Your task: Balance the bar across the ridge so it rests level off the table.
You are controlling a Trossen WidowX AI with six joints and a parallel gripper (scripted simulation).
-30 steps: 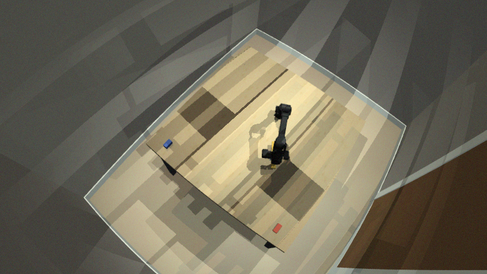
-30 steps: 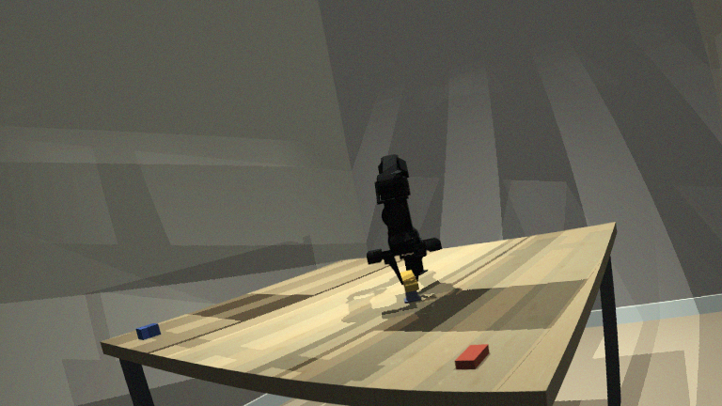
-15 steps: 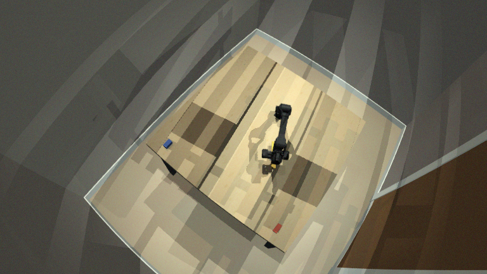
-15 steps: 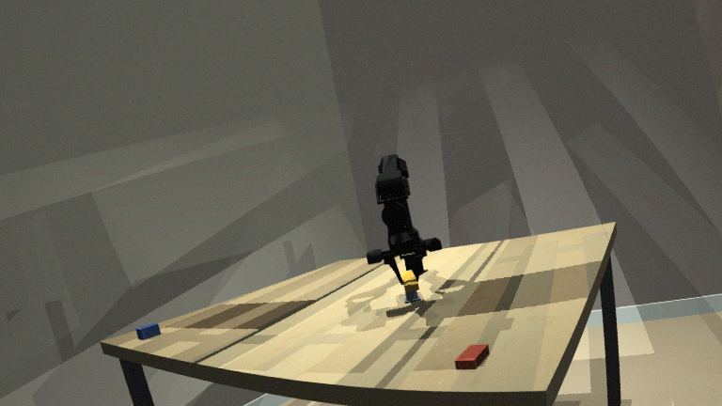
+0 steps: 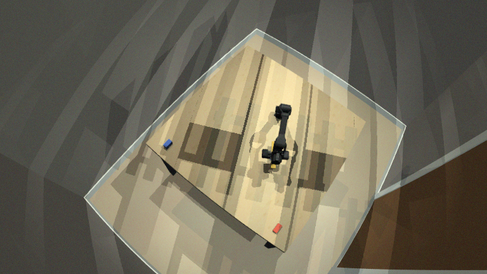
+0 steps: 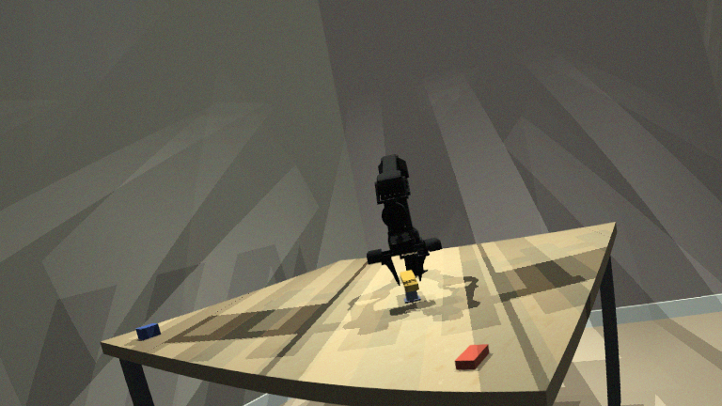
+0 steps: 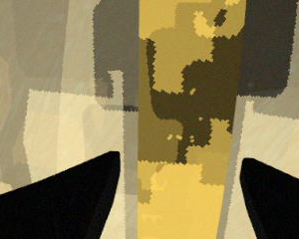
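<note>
My gripper tip is 20 mm to the left of the yellow bar and 20 mm past it. The rest, counted from my gripper tip: blue block (680 mm to the right, 390 mm ahead, 40 mm below); red block (390 mm ahead, 320 mm to the left, 40 mm below).
</note>
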